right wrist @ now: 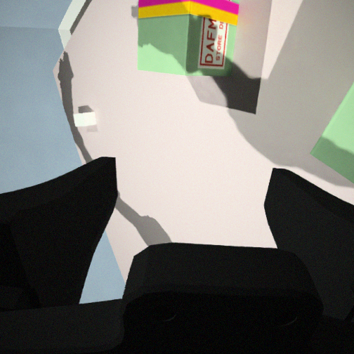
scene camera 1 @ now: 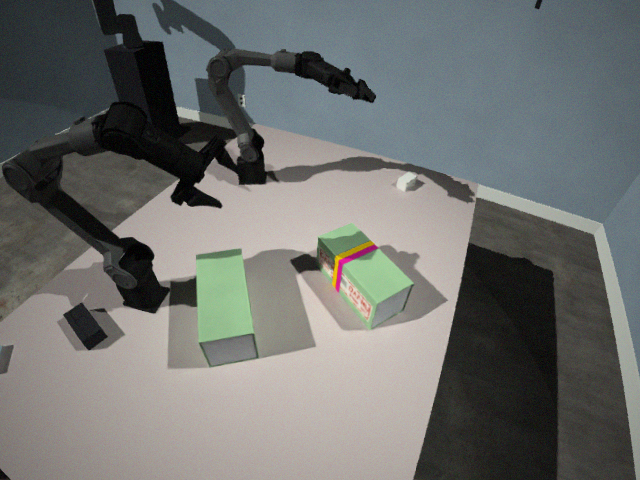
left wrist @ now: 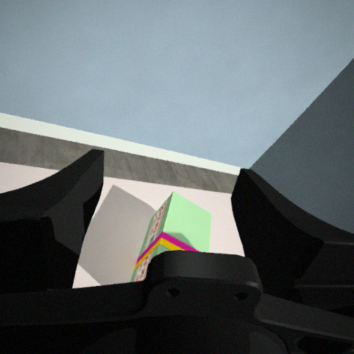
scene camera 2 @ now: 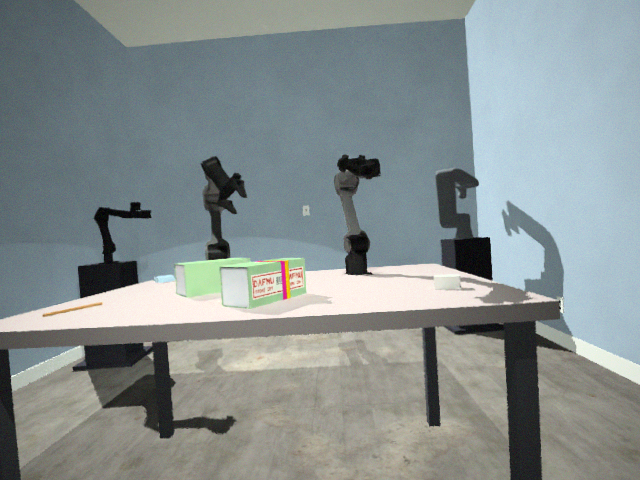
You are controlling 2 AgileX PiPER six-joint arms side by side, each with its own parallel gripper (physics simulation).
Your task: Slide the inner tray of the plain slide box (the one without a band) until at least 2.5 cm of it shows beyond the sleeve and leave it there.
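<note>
The plain green slide box [scene camera 1: 222,299] [scene camera 2: 199,279] [right wrist: 341,137] lies on the table [scene camera 1: 330,403] [scene camera 2: 361,304]. Its pale tray end [scene camera 1: 230,350] [scene camera 2: 179,280] looks about flush with the sleeve; its far end is hidden in both scene views. The banded green box [scene camera 1: 382,273] [scene camera 2: 261,284] [left wrist: 192,220] [right wrist: 160,47] lies beside it, with a magenta and yellow band. My right gripper [scene camera 1: 220,173] [scene camera 2: 240,204] [right wrist: 192,181] is open and empty, above the table behind the plain box in scene camera 1. My left gripper [scene camera 1: 372,98] [left wrist: 171,175] is open and empty, raised high beyond the banded box.
A small white block [scene camera 1: 407,181] [scene camera 2: 447,282] [right wrist: 85,119] lies near the table's far edge in scene camera 1. A black block [scene camera 1: 85,326] lies near the right arm's base. A light blue object [scene camera 2: 164,278] and an orange stick [scene camera 2: 72,309] lie at the left in scene camera 2.
</note>
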